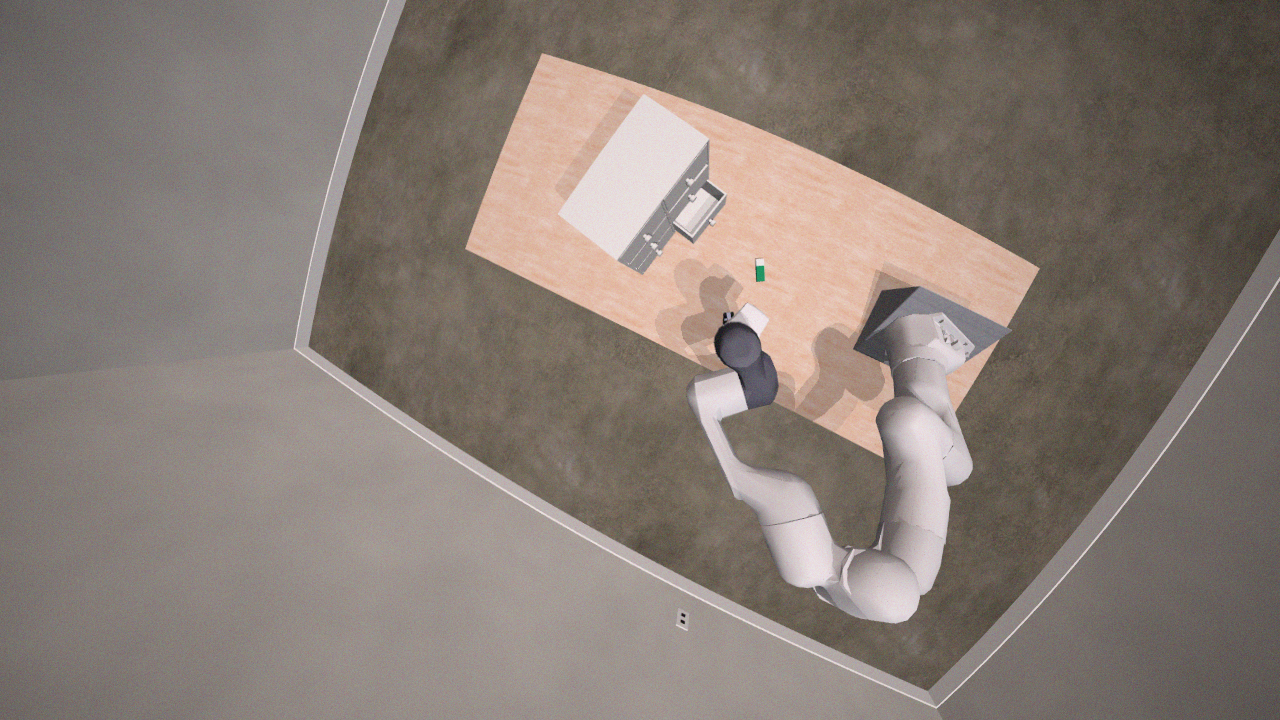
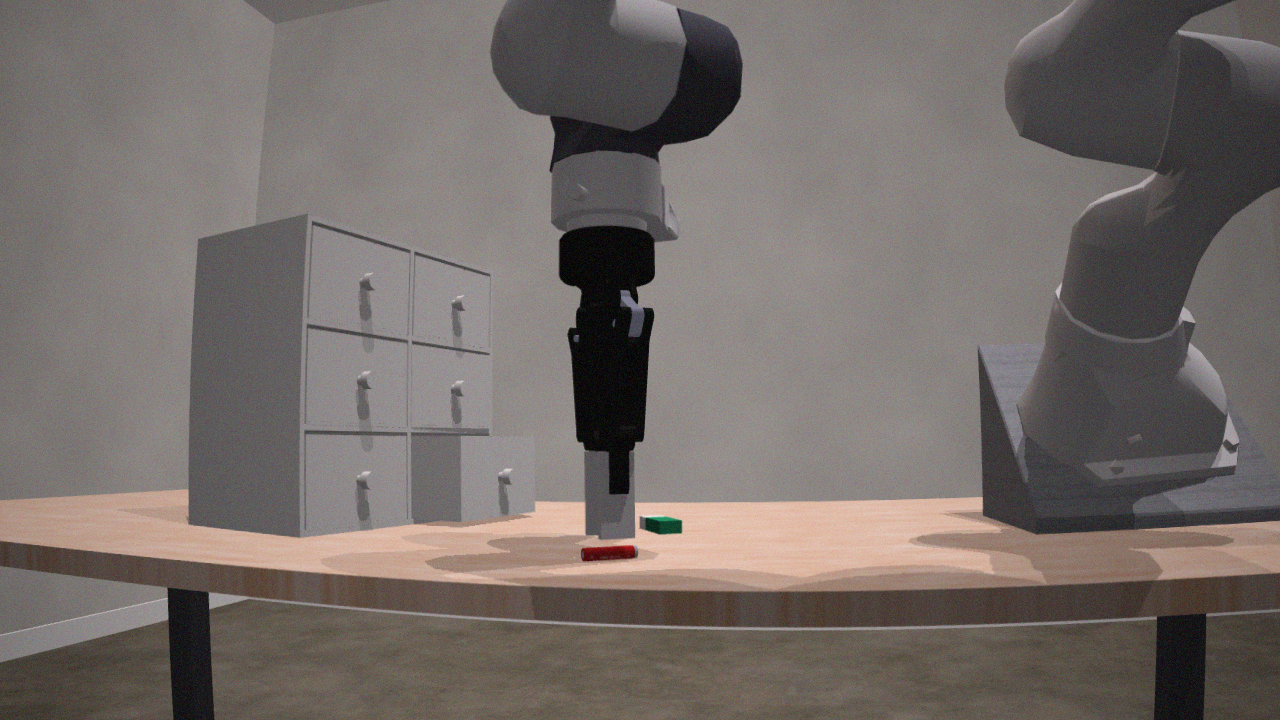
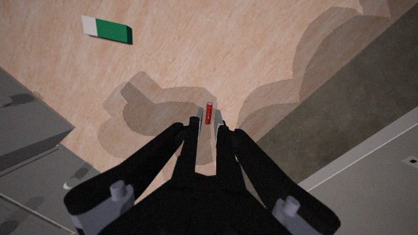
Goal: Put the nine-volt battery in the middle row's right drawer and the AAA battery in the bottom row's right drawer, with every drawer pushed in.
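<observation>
My hand is 5 cm above the red AAA battery. The rest, counted from my hand: green nine-volt battery 36 cm ahead, 24 cm to the right, 7 cm above.
</observation>
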